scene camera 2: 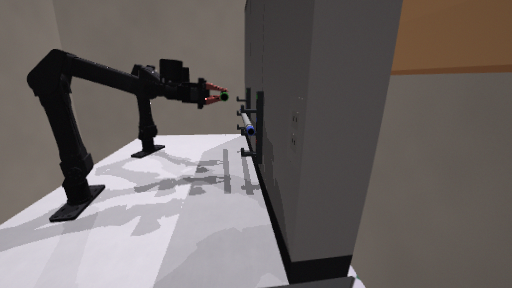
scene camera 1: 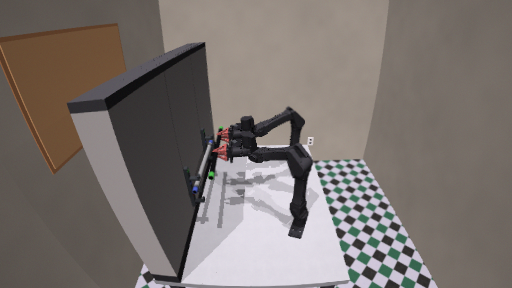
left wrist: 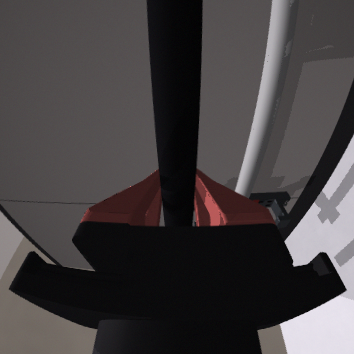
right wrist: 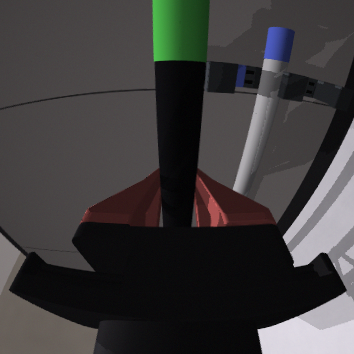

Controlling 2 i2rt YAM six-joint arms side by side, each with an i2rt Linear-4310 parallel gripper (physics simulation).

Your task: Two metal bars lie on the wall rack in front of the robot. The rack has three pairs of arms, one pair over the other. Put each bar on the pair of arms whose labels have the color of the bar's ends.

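Places are measured from the left arm's base along level axes (x left, y back, z up), in metres.
Where they show: left gripper, fingertip midpoint: (scene camera 1: 213,153) (left wrist: 177,175); right gripper, fingertip midpoint: (scene camera 2: 228,95) (scene camera 1: 217,136) (right wrist: 177,174); left arm's base at its link origin: (scene camera 2: 149,151) (scene camera 1: 298,223); right arm's base at its link origin: (scene camera 2: 81,202).
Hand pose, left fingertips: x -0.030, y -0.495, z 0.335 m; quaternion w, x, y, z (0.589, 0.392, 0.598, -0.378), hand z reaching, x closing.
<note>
Each offset is from my left fingertips to the top centre of the thing. "spot": to the spot under its first point. Level surfaces: height alone.
The black bar with green ends {dz +0.014, dx -0.045, dy -0.004 m} (scene camera 1: 211,175) (scene camera 2: 224,96) (left wrist: 176,100) (right wrist: 180,115) is held roughly level in front of the wall rack {dz +0.019, dx -0.206, dy -0.170 m} (scene camera 1: 192,189) (scene camera 2: 260,145), slightly above its top arms in scene camera 2. My left gripper (scene camera 1: 215,151) (left wrist: 177,175) and right gripper (scene camera 1: 220,134) (right wrist: 178,175) are both shut on it. In scene camera 2 the left gripper is mostly hidden behind the right one. The silver bar with blue ends {dz -0.091, dx -0.025, dy -0.093 m} (scene camera 1: 204,164) (scene camera 2: 246,120) (left wrist: 270,75) (right wrist: 256,130) lies on the middle pair of arms, beside a blue label {spot: dz -0.079, dx -0.201, dy -0.185 m} (right wrist: 241,75). A green label {spot: dz +0.005, dx -0.211, dy -0.193 m} (scene camera 2: 258,95) shows at the top.
The tall dark grey wall panel (scene camera 1: 150,135) (scene camera 2: 285,75) stands behind the rack. The white table {dz -0.335 m} (scene camera 1: 260,250) (scene camera 2: 215,230) reaches to the panel's foot and carries both arm bases. A brown board (scene camera 1: 75,80) hangs on the room wall.
</note>
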